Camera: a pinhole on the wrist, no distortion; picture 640 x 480 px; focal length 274.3 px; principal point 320.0 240.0 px. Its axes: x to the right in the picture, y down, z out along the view. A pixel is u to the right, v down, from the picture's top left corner.
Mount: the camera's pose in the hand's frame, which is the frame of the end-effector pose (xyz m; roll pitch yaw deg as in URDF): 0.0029 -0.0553 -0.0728 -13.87 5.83 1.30
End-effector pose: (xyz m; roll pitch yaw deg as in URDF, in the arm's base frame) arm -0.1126 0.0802 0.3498 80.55 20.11 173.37
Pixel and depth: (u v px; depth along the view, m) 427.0 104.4 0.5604
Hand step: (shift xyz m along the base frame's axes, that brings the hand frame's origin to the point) -0.1712 0.5590 -0.1891
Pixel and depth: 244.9 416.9 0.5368
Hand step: -0.0210 0.3106 0.4729
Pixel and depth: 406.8 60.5 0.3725
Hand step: -0.0649 0.3713 -0.1901
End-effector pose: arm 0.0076 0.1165 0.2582 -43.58 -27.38 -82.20
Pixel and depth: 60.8 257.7 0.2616
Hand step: 0.1160 0.2741 0.0169
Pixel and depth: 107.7 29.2 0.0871
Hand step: -0.0612 0.0828 0.0592
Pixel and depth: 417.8 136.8 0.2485
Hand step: 0.0656 -0.0097 0.2220
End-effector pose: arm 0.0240 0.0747 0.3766 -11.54 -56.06 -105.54
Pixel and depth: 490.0 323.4 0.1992
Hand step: 0.0658 -0.0315 0.1619
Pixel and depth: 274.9 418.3 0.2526
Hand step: 0.2069 0.0421 0.0375
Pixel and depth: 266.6 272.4 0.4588
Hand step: 0.2528 0.2471 0.1507
